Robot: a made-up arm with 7 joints.
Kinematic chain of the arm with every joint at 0, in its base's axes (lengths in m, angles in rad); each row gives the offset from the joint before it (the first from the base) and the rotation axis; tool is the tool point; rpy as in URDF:
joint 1: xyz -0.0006 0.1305 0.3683 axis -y
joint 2: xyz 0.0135 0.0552 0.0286 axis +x
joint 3: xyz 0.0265 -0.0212 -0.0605 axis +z
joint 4: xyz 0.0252 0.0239 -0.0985 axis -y
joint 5: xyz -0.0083 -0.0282 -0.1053 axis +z
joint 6: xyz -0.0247 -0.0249 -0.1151 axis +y
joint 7: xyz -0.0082 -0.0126 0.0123 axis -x
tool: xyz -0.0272 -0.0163 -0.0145 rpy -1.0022 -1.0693 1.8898
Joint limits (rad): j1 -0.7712..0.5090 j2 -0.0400..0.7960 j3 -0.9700..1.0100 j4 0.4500..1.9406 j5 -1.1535..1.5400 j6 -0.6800..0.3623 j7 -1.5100..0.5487
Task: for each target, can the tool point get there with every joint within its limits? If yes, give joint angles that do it. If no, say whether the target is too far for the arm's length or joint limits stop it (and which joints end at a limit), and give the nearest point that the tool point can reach.
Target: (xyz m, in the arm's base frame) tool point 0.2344 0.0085 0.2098
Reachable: yes | joints 0.2082 0.3252 -0.6720 1.7628 0.2777 -0.3405 0.2452
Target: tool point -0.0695 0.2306 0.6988
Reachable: no: joint limits stop it (at a limit: joint 1, joint 2, joint 3, joint 4, joint 5, joint 6) | nearest point 0.1306 0.3118 0.5729 | short by 0.250 m
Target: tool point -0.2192 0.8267 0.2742
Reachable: no: too far | nearest point -0.0852 0.5275 0.1839 | short by 0.340 m
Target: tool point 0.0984 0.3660 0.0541
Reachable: yes | joints -0.5307 0.2424 0.7767 1.2313 0.3230 -0.5923 -1.3359
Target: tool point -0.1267 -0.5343 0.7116
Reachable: no: too far | nearest point 0.1048 -0.0745 0.4234 | short by 0.590 m
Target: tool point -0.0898 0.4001 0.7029
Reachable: no: joint limits stop it (at a limit: joint 1, joint 2, joint 3, joint 4, joint 5, joint 6, joint 7) | nearest point 0.0853 0.4276 0.5408 | short by 0.240 m
